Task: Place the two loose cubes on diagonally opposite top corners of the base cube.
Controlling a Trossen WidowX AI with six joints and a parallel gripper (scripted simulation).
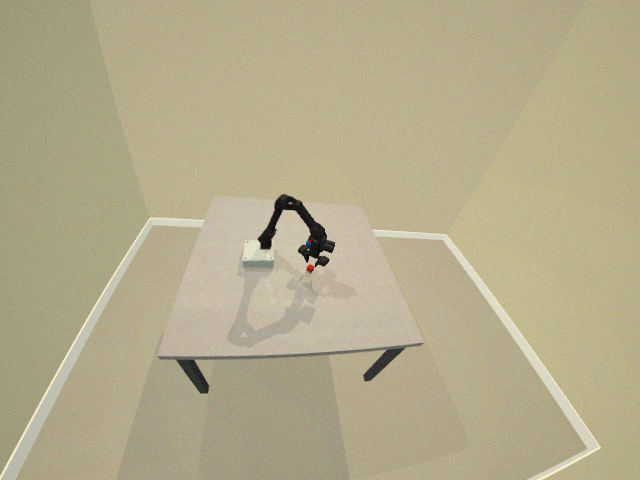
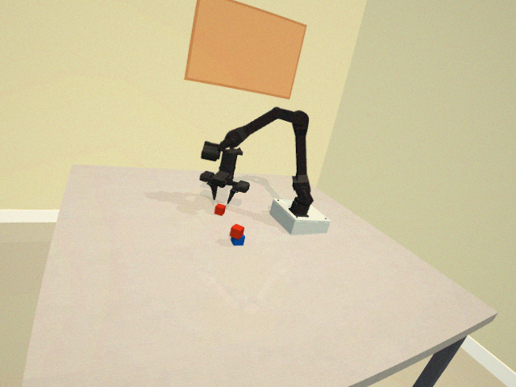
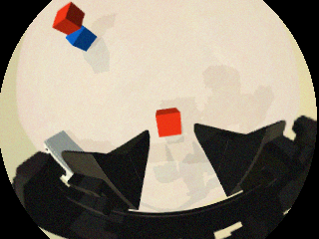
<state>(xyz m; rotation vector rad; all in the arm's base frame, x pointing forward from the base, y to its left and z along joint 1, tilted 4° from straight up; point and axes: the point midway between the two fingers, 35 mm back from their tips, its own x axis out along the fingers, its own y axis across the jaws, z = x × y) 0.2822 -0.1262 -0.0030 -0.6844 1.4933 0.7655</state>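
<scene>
The blue cube lies 220 mm to the left of my gripper tip, 30 mm below it and 10 mm ahead of it.
</scene>
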